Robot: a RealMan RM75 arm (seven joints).
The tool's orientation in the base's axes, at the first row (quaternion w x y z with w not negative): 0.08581 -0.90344 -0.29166 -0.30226
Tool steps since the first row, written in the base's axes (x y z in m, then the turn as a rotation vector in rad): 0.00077 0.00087 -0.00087 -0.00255 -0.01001 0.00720; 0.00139 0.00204 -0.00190 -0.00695 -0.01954 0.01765; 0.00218 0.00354 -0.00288 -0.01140 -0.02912 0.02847; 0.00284 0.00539 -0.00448 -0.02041 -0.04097 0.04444; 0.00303 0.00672 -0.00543 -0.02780 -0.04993 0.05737
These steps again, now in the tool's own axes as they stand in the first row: 0.00039 -0.00028 0.00137 -0.00211 0.00684 -0.01036; 0.00074 -0.00090 0.00289 -0.00326 0.01228 -0.02409; 0.00138 -0.00168 0.00457 -0.00424 0.01774 -0.03815; 0.00173 -0.00284 0.00679 -0.00618 0.02253 -0.05937; 0.00192 -0.00384 0.00809 -0.00751 0.02583 -0.07638
